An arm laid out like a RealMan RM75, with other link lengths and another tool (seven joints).
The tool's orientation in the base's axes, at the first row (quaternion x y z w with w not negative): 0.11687, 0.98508, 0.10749, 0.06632
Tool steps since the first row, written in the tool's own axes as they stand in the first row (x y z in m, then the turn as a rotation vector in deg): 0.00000, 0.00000, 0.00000, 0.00, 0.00, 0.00; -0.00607, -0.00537, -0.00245, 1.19, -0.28, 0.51; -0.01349, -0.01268, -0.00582, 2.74, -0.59, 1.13; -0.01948, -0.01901, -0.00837, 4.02, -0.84, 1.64; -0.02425, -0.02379, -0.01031, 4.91, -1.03, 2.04; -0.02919, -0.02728, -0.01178, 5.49, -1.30, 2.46; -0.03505, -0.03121, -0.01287, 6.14, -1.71, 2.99; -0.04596, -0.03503, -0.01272, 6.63, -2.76, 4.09; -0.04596, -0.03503, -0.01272, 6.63, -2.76, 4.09; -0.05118, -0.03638, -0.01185, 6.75, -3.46, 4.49
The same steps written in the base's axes. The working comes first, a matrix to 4 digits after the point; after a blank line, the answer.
The tool's axes in the first row as the columns of a matrix, in the base's axes (used below as rounded here):
-0.9639, 0.2160, 0.1558
0.2445, 0.9496, 0.1963
-0.1055, 0.2273, -0.9681

0.00000, 0.00000, 0.00000, 0.00, 0.00, 0.00; 0.00431, -0.00706, 0.00179, -1.13, 0.13, -0.68; 0.00936, -0.01648, 0.00418, -2.59, 0.33, -1.52; 0.01337, -0.02446, 0.00584, -3.80, 0.51, -2.20; 0.01663, -0.03054, 0.00713, -4.64, 0.62, -2.73; 0.02041, -0.03535, 0.00828, -5.19, 0.59, -3.26; 0.02504, -0.04073, 0.00906, -5.82, 0.46, -3.93; 0.03475, -0.04700, 0.00920, -6.35, -0.20, -5.29; 0.03475, -0.04700, 0.00920, -6.35, -0.20, -5.29; 0.03963, -0.04939, 0.00860, -6.55, -0.75, -5.85
